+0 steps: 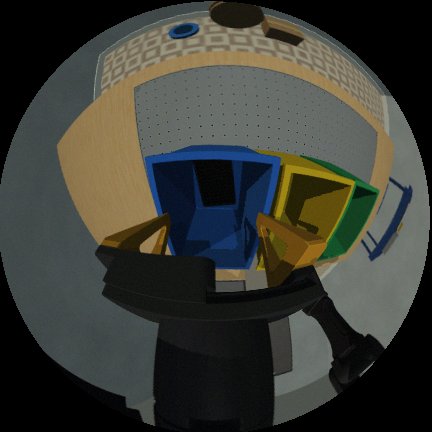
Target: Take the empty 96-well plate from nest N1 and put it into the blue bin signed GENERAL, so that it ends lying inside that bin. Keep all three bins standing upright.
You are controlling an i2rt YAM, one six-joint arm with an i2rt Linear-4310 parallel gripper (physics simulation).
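Frame: origin at the arm's base, x ahead, y left, z up, level; millimetres.
Where they show: gripper, fingertip midpoint: [213, 217].
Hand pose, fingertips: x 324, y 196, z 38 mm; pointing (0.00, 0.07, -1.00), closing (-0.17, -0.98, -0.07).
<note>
Each offset is from my fingertips to the centre of the thing. "spot": to the spot under its first point. Level surfaces: height alone.
The black 96-well plate {dx -24, dy +11, dz -175 mm} [215, 183] is inside the blue bin {spot: dx +54, dy -42, dz -7 mm} [250, 158], at its far side, below the rim. It shows as a dark upright rectangle; whether it lies flat or leans on the far wall I cannot tell. My gripper [213, 217] is open and empty, its two orange fingers wide apart above the near part of the blue bin, apart from the plate. The blue bin stands upright; its sign does not show. Nest N1 cannot be made out.
The yellow bin {spot: dx +30, dy -190, dz -7 mm} [349, 181] stands upright to the right of the blue one, and the green bin {spot: dx +11, dy -327, dz -12 mm} [375, 192] beyond it, also upright. A grey perforated board {dz -187 mm} [250, 105] lies behind the bins. A blue frame-like object [398, 218] is at far right.
</note>
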